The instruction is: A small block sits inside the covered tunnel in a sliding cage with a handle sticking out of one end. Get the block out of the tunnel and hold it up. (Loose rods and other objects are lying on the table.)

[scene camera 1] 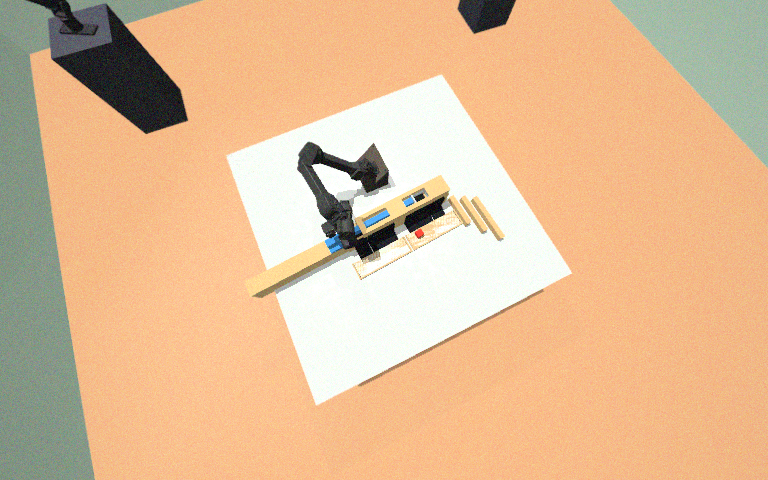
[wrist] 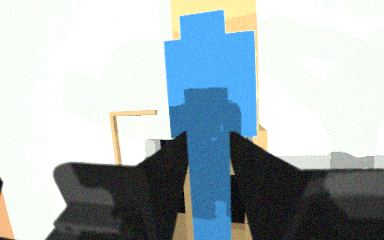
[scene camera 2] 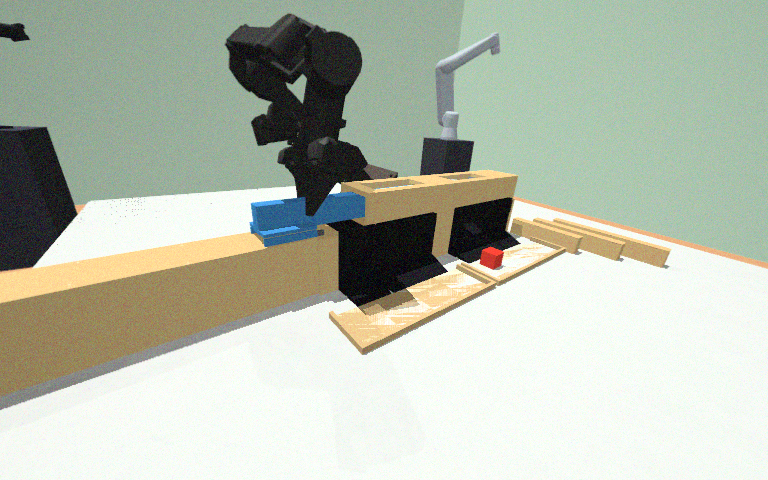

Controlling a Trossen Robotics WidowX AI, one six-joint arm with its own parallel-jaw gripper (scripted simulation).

same spot on shallow wooden tray: (scene camera 1: 439,225) = (scene camera 2: 523,254)
